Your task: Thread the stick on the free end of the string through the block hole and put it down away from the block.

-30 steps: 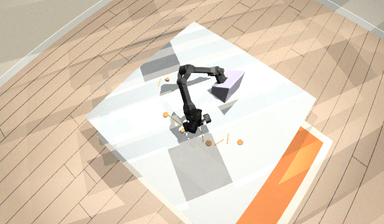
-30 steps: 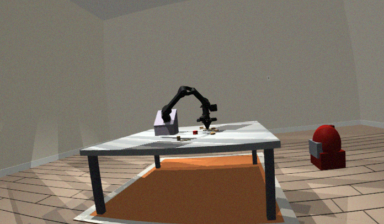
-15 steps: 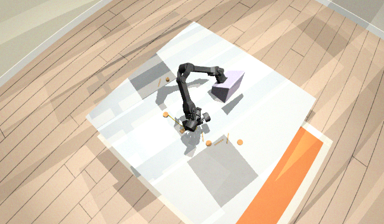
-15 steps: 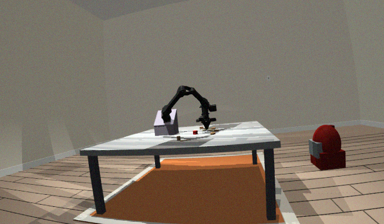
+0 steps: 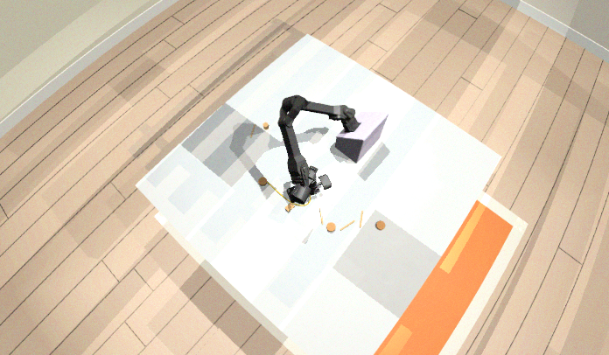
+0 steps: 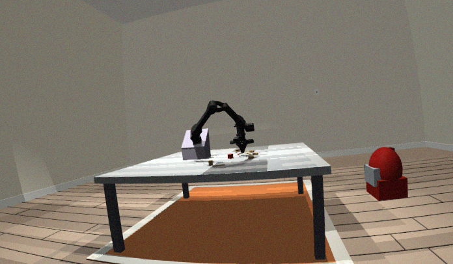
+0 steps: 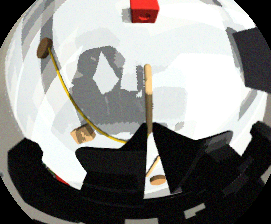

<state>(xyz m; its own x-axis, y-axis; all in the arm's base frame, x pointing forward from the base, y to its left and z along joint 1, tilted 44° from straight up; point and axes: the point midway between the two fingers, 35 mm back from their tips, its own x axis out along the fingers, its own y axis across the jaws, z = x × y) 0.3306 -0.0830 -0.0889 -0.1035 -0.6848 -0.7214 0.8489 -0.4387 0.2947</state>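
Now: gripper tip 120 mm to the left of the red cube and 80 mm past it. Round my gripper tip: tan wooden block (100 mm ahead, 40 mm to the right, 10 mm below); round wooden button (210 mm to the right, 70 mm ahead, 10 mm below); thin wooden stick (10 mm to the right, 10 mm behind).
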